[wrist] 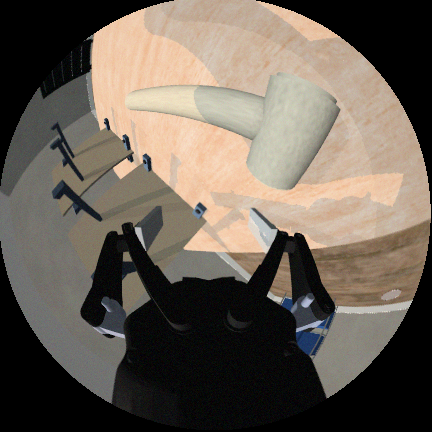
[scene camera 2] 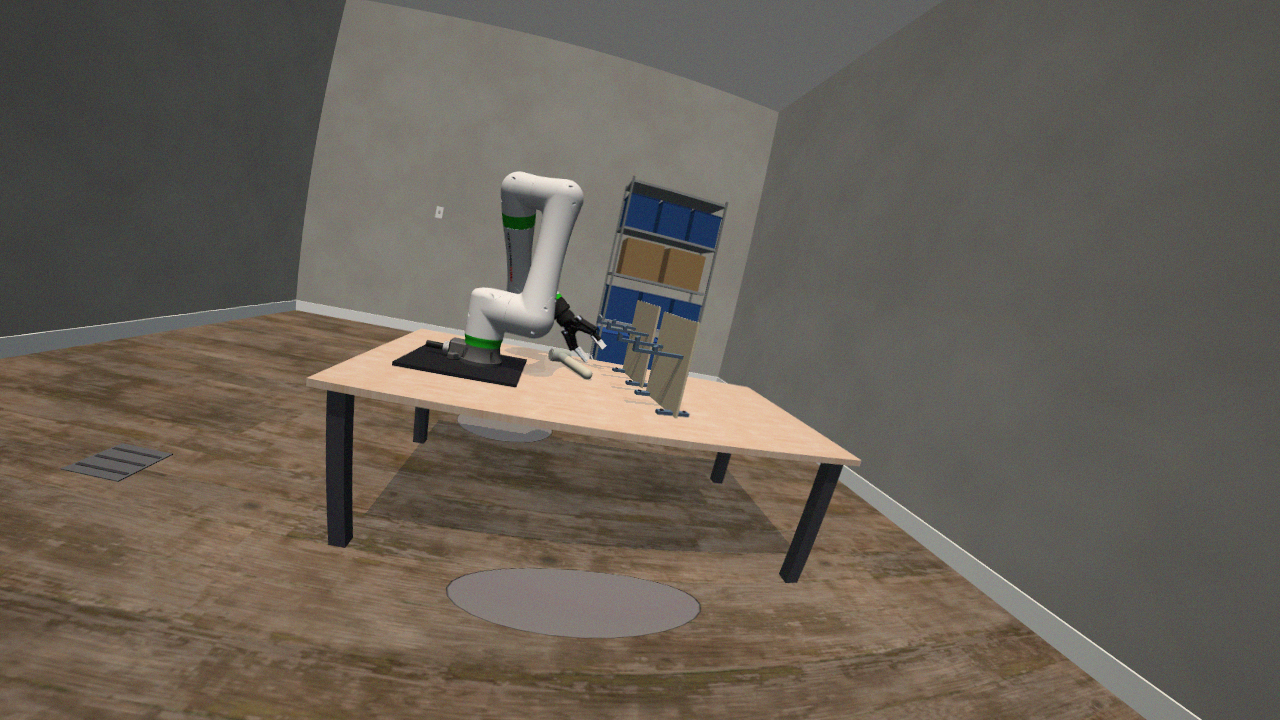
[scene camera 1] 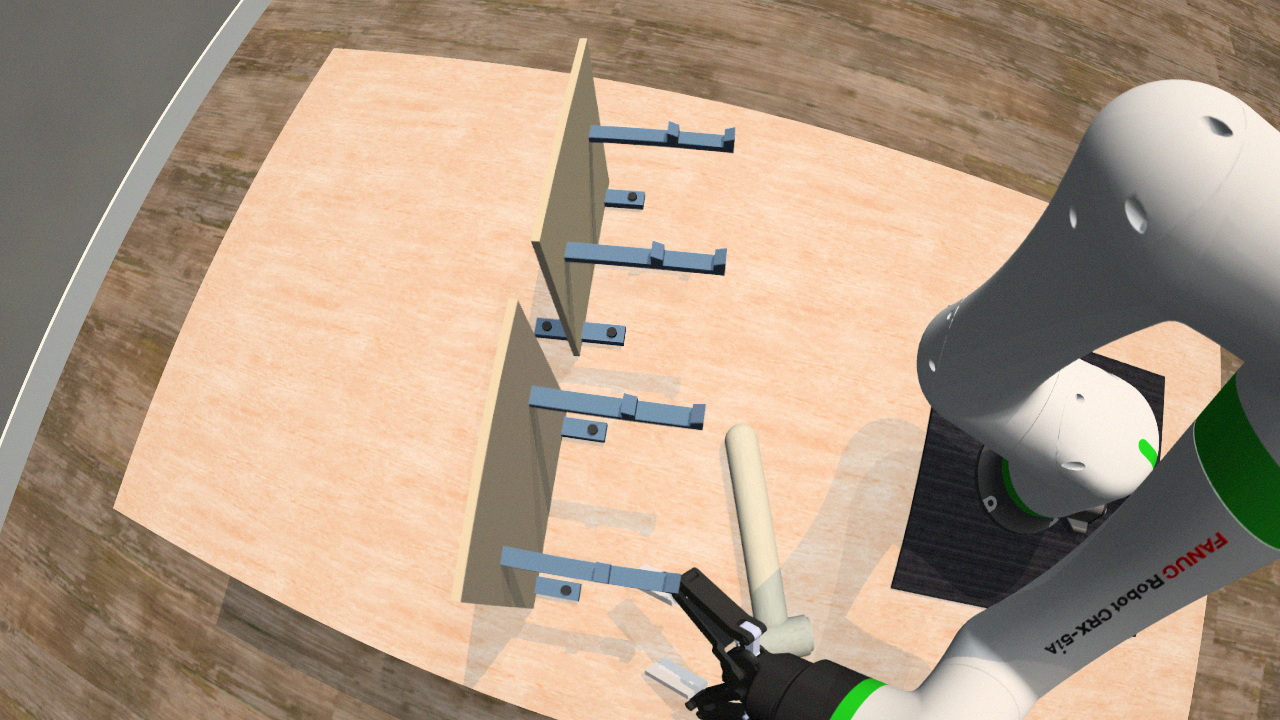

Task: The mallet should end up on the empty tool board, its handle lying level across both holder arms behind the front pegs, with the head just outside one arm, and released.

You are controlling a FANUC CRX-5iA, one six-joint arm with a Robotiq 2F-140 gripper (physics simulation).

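Where they show: gripper, between the fingertips: (wrist: 205,216) (scene camera 2: 595,354) (scene camera 1: 645,622); arm's base, origin of its link: (scene camera 2: 480,361) (scene camera 1: 1023,477).
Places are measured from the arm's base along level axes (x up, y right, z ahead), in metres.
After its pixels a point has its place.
Note:
The pale mallet (scene camera 1: 756,519) @(x 0.032, y -0.139, z 0.333 m) (scene camera 2: 572,362) @(x 0.025, y -0.134, z 0.319 m) (wrist: 295,132) @(x 0.040, y -0.268, z 0.260 m) lies on the table, between the boards and the robot base. Its head is at the lower end in scene camera 1, and its handle runs roughly parallel to the boards. My gripper (scene camera 1: 669,632) @(x 0.044, y -0.284, z 0.414 m) (scene camera 2: 592,349) @(x 0.044, y -0.284, z 0.414 m) (wrist: 205,216) @(x 0.044, y -0.284, z 0.414 m) is open and empty, beside the mallet's head and near the front end of a holder arm (scene camera 1: 554,563) @(x 0.189, y -0.254, z 0.502 m). That arm belongs to the lower tool board (scene camera 1: 510,510) @(x 0.184, y -0.220, z 0.557 m) (scene camera 2: 646,315) @(x 0.252, y -0.169, z 0.565 m) (wrist: 175,220) @(x 0.045, y -0.256, z 0.552 m), whose other arm (scene camera 1: 581,402) @(x 0.189, y -0.103, z 0.526 m) (wrist: 82,202) @(x 0.179, y -0.102, z 0.480 m) is also bare. Part of one fingertip is hidden in scene camera 1.
A second upright board (scene camera 1: 572,179) @(x 0.211, y 0.110, z 0.609 m) (scene camera 2: 673,385) @(x 0.078, y 0.188, z 0.623 m) (wrist: 100,150) @(x 0.072, y 0.103, z 0.607 m) stands beside the first, with two bare holder arms (scene camera 1: 626,134) @(x 0.178, y 0.203, z 0.583 m) (scene camera 1: 617,256) @(x 0.177, y 0.053, z 0.543 m). Small blue feet (scene camera 1: 586,430) @(x 0.003, y -0.089, z 0.549 m) stick out at the boards' bases. The robot base stands on a dark mat (scene camera 1: 930,546) @(x -0.002, y -0.114, z 0.111 m) (scene camera 2: 420,361) @(x 0.003, y 0.146, z -0.158 m).

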